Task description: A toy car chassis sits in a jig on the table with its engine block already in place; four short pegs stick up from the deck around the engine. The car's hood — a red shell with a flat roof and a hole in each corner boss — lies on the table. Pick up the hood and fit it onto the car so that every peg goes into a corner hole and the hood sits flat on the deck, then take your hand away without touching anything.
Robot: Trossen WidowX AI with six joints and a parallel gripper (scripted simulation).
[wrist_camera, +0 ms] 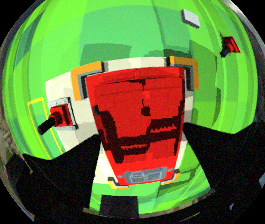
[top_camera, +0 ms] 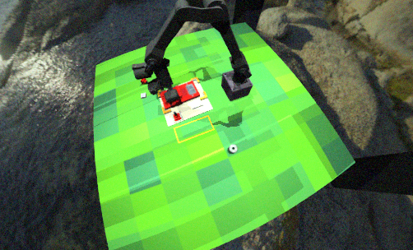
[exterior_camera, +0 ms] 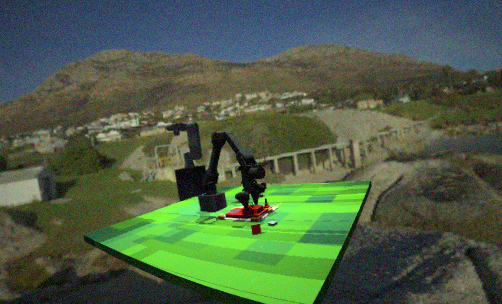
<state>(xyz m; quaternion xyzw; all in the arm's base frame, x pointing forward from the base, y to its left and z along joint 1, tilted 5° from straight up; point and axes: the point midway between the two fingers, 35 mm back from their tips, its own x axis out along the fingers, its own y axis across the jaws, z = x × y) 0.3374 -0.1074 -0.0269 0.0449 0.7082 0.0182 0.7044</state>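
The red hood is right at my gripper tip.
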